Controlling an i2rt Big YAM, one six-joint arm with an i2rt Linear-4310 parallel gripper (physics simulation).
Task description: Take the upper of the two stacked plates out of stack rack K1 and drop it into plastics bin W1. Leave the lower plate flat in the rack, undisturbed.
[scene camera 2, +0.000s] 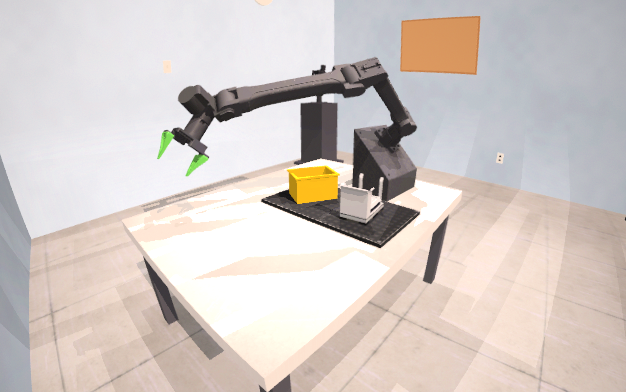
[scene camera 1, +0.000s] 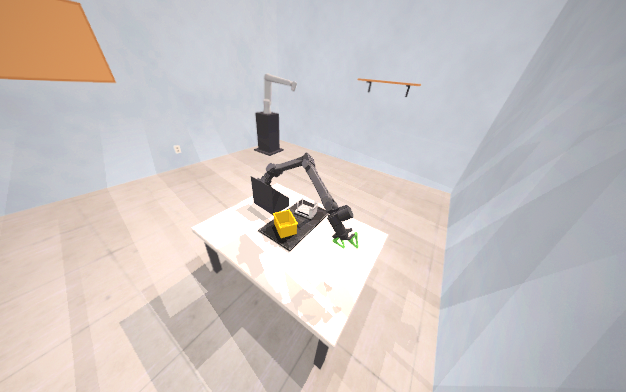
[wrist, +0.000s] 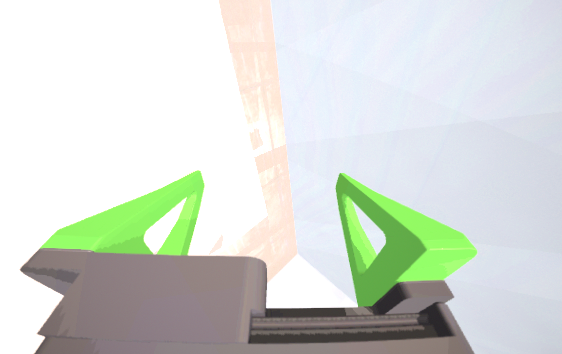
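Note:
Stack rack K1 is the small white rack with upright posts on the dark mat. The two plates in it cannot be told apart; the rack's wall hides much of its inside in the second scene view. Plastics bin W1 is the yellow open-topped box beside the rack on the same mat. My gripper is open and empty, its green fingers wide apart. It hangs in the air, well away from both rack and bin, pointing downward at a slant. Neither rack nor bin shows in the wrist view.
The dark mat lies on the white table. The arm's dark angled base stands close behind the rack and bin. Another arm on a dark pedestal stands on the floor beyond the table.

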